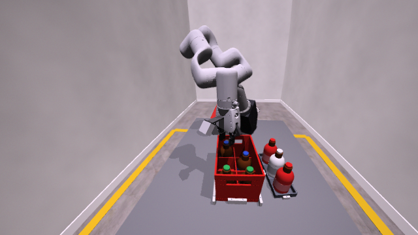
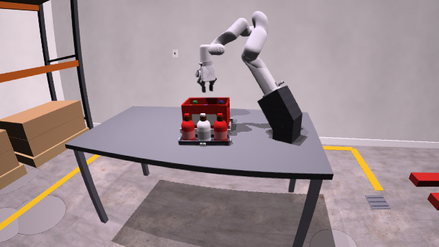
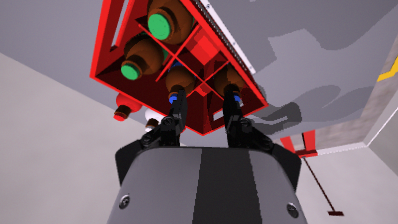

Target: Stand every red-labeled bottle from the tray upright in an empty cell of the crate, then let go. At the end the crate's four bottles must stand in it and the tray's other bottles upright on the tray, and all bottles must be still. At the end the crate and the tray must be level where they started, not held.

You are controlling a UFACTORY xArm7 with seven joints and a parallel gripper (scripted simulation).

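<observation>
My hand is 260 mm to the right of the white bottle and 160 mm above it. Round my hand: red crate: 40 mm to the left, 160 mm below; then dark tray: 260 mm to the left, 230 mm below.
</observation>
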